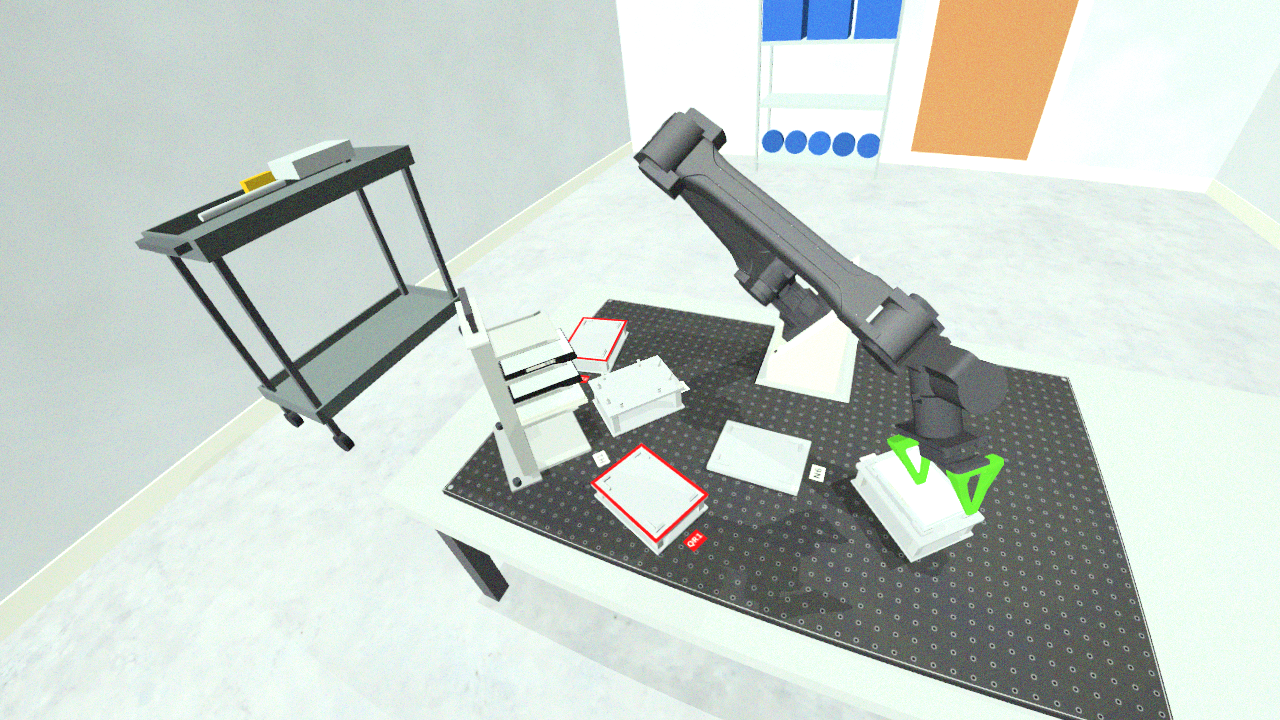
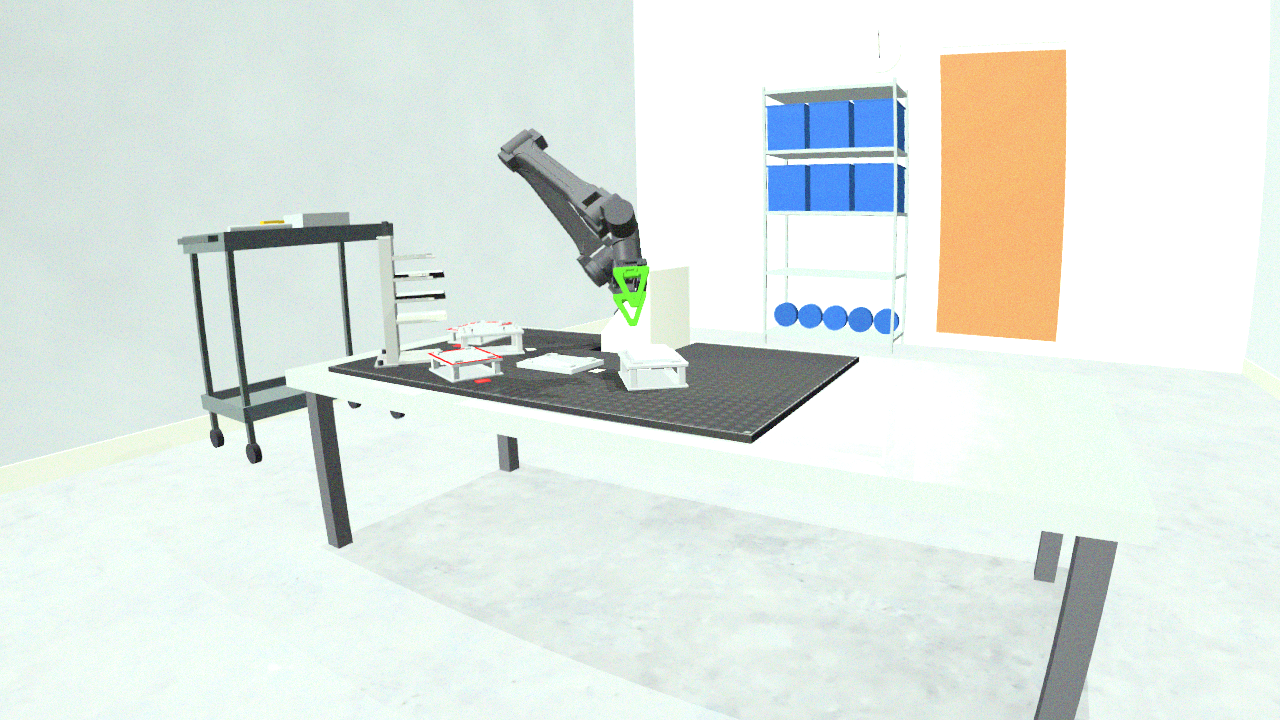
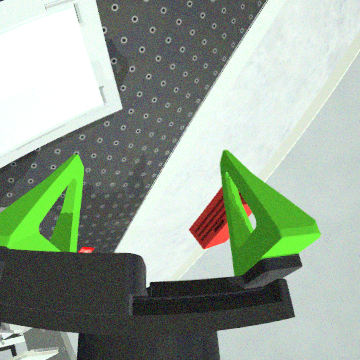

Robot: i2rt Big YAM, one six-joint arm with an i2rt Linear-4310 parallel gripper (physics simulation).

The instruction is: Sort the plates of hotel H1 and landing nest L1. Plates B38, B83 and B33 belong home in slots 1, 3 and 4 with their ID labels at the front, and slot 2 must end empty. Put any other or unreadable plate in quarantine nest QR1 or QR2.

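Frame: origin at the arm's base, x ahead, y left, z up, level; millimetres.
Where they show: gripper, between the fingertips: (image 1: pixel 944 497) (image 2: pixel 634 316) (image 3: pixel 149 157); arm's base, origin of its link: (image 1: pixel 809 317).
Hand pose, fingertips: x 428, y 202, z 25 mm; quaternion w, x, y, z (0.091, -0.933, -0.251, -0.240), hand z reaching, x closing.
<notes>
Each offset is from my fingertips to the top centre of the thing.
My gripper (image 1: pixel 947 495) (image 2: pixel 631 313) (image 3: pixel 149 157) is open and empty, with green fingers, over a white plate @(2 mm right, 80 mm back, 79 mm down) (image 1: pixel 905 483) (image 2: pixel 651 353) (image 3: pixel 45 75). The plate lies on a raised white nest at the mat's right; no ID is readable. Hotel H1 (image 1: pixel 501 402) (image 2: pixel 386 300) stands at the left. A black-edged plate @(653 mm right, 90 mm back, 77 mm up) (image 1: pixel 539 366) (image 2: pixel 418 274) with a light front label sits above another black-edged plate @(653 mm right, 90 mm back, 24 mm up) (image 1: pixel 547 385) (image 2: pixel 419 295); their IDs are not legible. Red-outlined nest QR1 @(426 mm right, 12 mm ahead, 97 mm down) (image 1: pixel 648 492) (image 2: pixel 464 357) is nearer, and another red-outlined nest @(688 mm right, 366 mm back, 97 mm down) (image 1: pixel 597 340) stands behind.
A raised white nest @(526 mm right, 211 mm back, 67 mm down) (image 1: pixel 638 392) stands beside the hotel. A low flat white block @(259 mm right, 130 mm back, 125 mm down) (image 1: pixel 760 456) (image 2: pixel 559 362) lies mid-mat, beside a small tag @(154 mm right, 118 mm back, 143 mm down) (image 1: pixel 817 472). A white panel stands behind it by the arm. A cart (image 1: pixel 308 198) (image 2: pixel 308 236) stands left of the table.
</notes>
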